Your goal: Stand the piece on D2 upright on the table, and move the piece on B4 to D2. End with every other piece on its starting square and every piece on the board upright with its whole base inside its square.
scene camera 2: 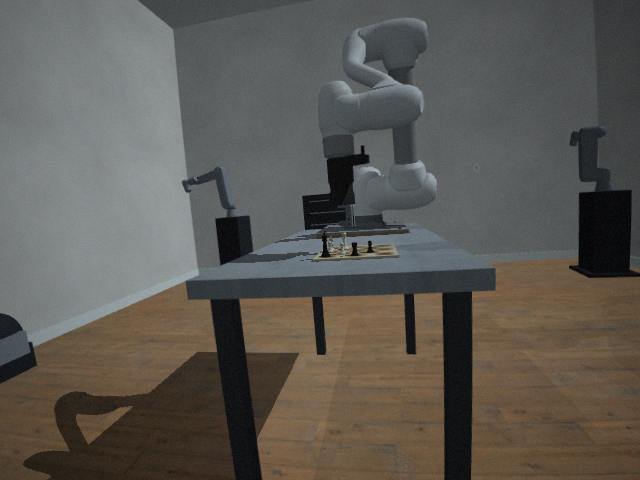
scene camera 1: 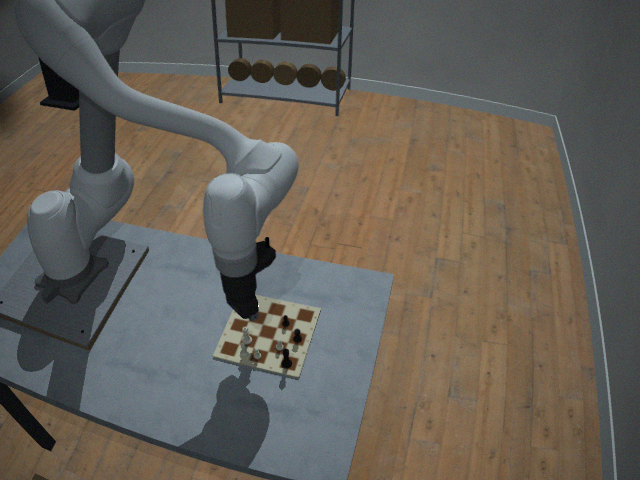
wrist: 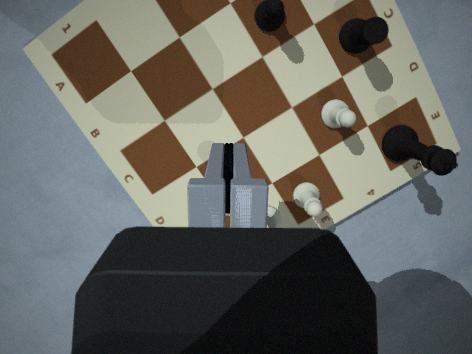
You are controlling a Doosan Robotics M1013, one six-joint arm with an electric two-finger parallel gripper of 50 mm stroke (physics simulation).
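Frame: origin at the arm's base, x ahead, y left, z up, level; millimetres.
Seen in the pictures: gripper, between the fingertips: (scene camera 2: 351, 226) (scene camera 1: 253, 317) (wrist: 228, 165); arm's base, origin of its link: (scene camera 2: 366, 226) (scene camera 1: 71, 274).
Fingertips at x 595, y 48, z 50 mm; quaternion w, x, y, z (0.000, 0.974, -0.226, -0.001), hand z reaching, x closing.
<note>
Pixels of each thing's top centre, then the offset from my fingertips to it.
- black pawn, centre of its top: (wrist: 275, 6) (scene camera 1: 285, 315) (scene camera 2: 369, 240) 56 mm ahead, 60 mm left, 35 mm down
- chessboard, centre of its top: (wrist: 252, 98) (scene camera 1: 268, 332) (scene camera 2: 357, 250) 26 mm ahead, 18 mm left, 67 mm down
- D4, centre of its top: (wrist: 350, 119) 71 mm ahead, 14 mm right, 35 mm down
- E3, centre of its top: (wrist: 316, 211) 32 mm ahead, 59 mm right, 35 mm down
- black rook-like piece, centre of its top: (wrist: 375, 30) (scene camera 1: 297, 331) (scene camera 2: 354, 242) 102 mm ahead, 27 mm left, 34 mm down
- tall black piece, centre of its top: (wrist: 453, 166) (scene camera 1: 285, 349) (scene camera 2: 324, 232) 106 mm ahead, 52 mm right, 4 mm down
The D2 piece, a tall white one (scene camera 1: 247, 338) (scene camera 2: 344, 240), stands upright on brown square D2. In the wrist view my fingers hide most of it, and a bit of white (wrist: 271, 213) shows at their right. Whether its base is fully inside the square is hidden. The B4 piece, a black pawn (wrist: 270, 16) (scene camera 1: 285, 321) (scene camera 2: 369, 246), stands upright on B4. My gripper (wrist: 228, 165) (scene camera 1: 253, 316) (scene camera 2: 351, 225) is shut and empty, pointing down above the chessboard (wrist: 111, 119) (scene camera 1: 268, 331), clear of the pieces.
White pawns stand on D4 (wrist: 336, 114) and E3 (wrist: 306, 194). A black rook-like piece (wrist: 356, 36) (scene camera 1: 297, 335) (scene camera 2: 354, 249) stands on C5. A tall black piece (wrist: 401, 143) (scene camera 1: 286, 359) (scene camera 2: 324, 246) stands on E5, near the board's corner.
</note>
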